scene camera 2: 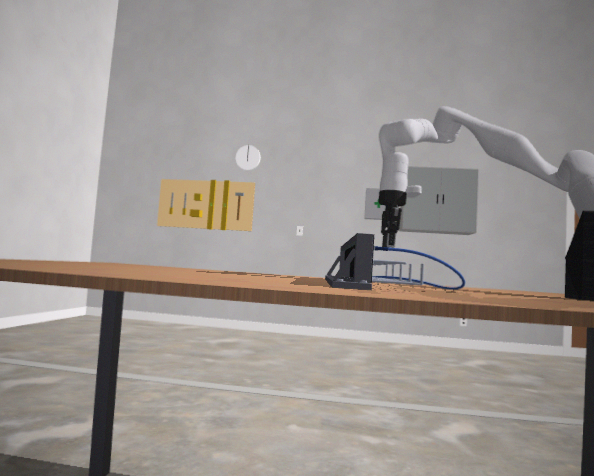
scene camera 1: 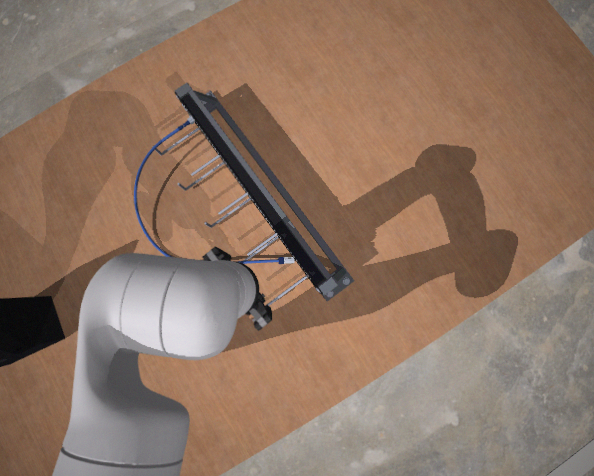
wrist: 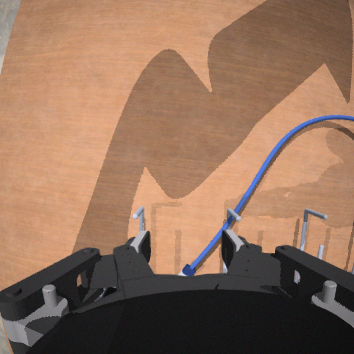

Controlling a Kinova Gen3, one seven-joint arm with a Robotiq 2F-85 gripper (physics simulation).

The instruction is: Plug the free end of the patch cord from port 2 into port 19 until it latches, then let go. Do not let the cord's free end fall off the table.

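Frame: origin at the arm's base, x left, y ahead, z down, level; centimetres.
Seen in the pictures: gripper, fingertip midpoint: (wrist: 185,242).
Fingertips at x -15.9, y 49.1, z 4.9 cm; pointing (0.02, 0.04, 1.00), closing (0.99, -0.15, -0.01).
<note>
Offsets run from my fingertips to a thing's top centre. "spot": to the spot under its first point.
The blue patch cord (scene camera 1: 135,190) (scene camera 2: 447,261) (wrist: 270,159) runs in a wide loop from its plugged end @(spot: dx +34.0, dy +4.0, dz +1.9 cm) (scene camera 1: 186,124) at the far end of the dark patch panel @(dx +16.0, dy +6.1, dz -0.2 cm) (scene camera 1: 241,173) (scene camera 2: 365,260). Its free plug @(spot: dx +1.0, dy +7.9, dz +8.1 cm) (scene camera 1: 287,260) (wrist: 187,270), white with a dark blue boot, lies low at the panel's front, near the end closer to the robot. It sits at a slant and is not in a port. In the wrist view, it is partly hidden by the gripper body. My gripper (scene camera 2: 389,245) (wrist: 185,242) is open and empty, raised above the plug and cord. Port 19 cannot be made out.
Thin grey hooked cable guides (scene camera 1: 170,146) (scene camera 2: 410,273) (wrist: 304,232) and straight rods stick out from the panel's front, on both sides of the free plug. The cord passes by one hook. The wooden table (scene camera 1: 450,90) (scene camera 2: 200,290) (wrist: 60,125) has its nearest edge beyond the panel's robot-side end.
</note>
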